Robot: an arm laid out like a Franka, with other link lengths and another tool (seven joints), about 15 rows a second.
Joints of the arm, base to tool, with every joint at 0 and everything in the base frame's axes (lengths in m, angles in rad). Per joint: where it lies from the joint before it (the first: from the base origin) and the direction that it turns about. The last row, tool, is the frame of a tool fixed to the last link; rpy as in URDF.
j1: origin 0 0 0.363 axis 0 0 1
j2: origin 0 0 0 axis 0 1 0
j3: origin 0 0 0.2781 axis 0 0 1
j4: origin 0.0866 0 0 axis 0 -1 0
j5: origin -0.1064 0 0.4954 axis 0 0 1
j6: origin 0 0 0 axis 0 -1 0
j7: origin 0.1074 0 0 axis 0 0 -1
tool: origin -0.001 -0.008 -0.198 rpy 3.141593 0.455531 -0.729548
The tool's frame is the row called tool.
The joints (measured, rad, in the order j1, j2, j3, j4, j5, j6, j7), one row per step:
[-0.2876 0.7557 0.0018 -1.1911 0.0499 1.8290 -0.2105]
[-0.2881 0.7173 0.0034 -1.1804 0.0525 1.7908 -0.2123]
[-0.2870 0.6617 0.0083 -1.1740 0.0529 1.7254 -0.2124]
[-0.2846 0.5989 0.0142 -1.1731 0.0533 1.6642 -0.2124]
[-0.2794 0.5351 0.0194 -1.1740 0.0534 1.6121 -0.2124]
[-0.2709 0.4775 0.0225 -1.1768 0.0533 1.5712 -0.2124]
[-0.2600 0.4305 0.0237 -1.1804 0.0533 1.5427 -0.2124]
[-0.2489 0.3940 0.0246 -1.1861 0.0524 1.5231 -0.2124]
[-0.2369 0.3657 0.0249 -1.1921 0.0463 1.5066 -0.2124]
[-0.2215 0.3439 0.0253 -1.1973 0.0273 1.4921 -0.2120]
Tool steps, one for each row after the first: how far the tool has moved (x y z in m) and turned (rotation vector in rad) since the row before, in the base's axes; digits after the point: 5 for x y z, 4 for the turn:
[0.00049 0.00135 0.03521 0.0010 -0.0118 0.0035]
[-0.00528 0.00664 0.04458 0.0050 0.0020 0.0084]
[-0.00752 0.00898 0.04720 0.0032 -0.0036 0.0106]
[-0.00852 0.01086 0.04701 -0.0005 -0.0112 0.0128]
[-0.00879 0.01190 0.04102 -0.0030 -0.0137 0.0138]
[-0.00753 0.01193 0.03252 -0.0040 -0.0144 0.0138]
[-0.00627 0.01111 0.02336 -0.0039 -0.0106 0.0132]
[-0.00559 0.00994 0.01677 -0.0078 -0.0042 0.0133]
[-0.00467 0.00952 0.01224 -0.0194 0.0019 0.0157]

